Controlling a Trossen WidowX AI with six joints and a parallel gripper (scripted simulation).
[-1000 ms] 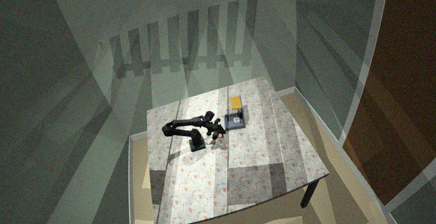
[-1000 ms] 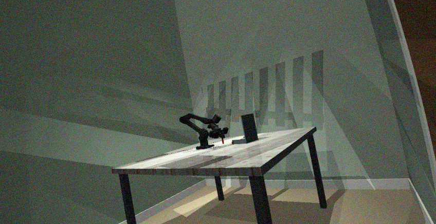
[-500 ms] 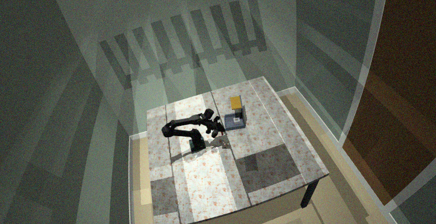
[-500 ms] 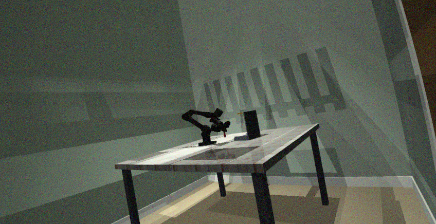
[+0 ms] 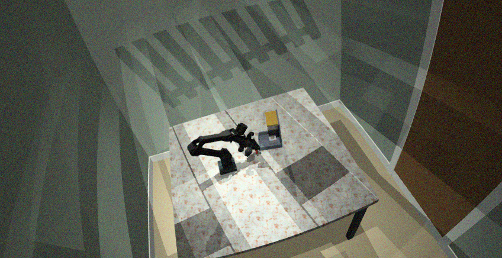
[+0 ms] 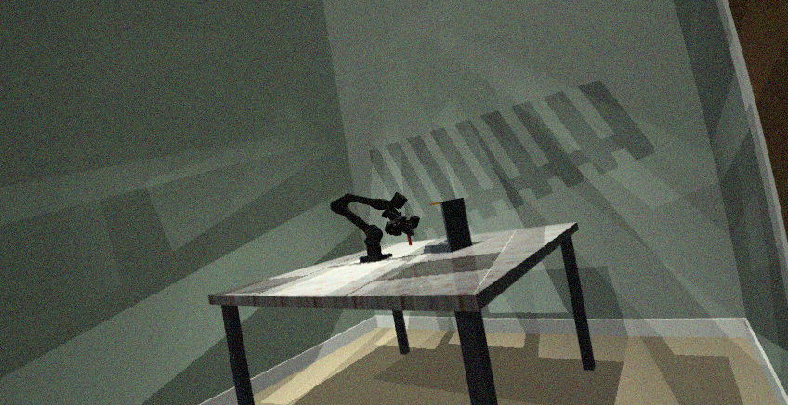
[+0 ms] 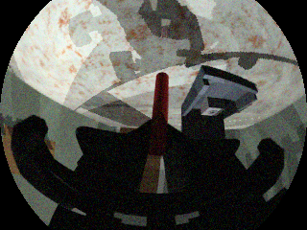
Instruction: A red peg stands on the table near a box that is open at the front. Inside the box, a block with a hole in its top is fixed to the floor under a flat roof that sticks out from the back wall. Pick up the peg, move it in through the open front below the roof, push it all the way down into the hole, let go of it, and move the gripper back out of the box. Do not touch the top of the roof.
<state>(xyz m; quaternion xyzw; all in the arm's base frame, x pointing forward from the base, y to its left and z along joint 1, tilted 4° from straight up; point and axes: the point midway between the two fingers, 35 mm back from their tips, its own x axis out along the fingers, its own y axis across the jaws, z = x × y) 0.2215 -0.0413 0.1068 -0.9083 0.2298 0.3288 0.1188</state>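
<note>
My gripper tip is now 20 cm short of the dark back wall, 8 cm to the right of it and 2 cm below it. The rest, counted from my gripper tip: red peg: 2 cm behind, 1 cm to the left, 1 cm below; yellow roof: 16 cm ahead, 10 cm to the left, 13 cm above; grey floor plate: 12 cm ahead, 11 cm to the left, 10 cm below.
</note>
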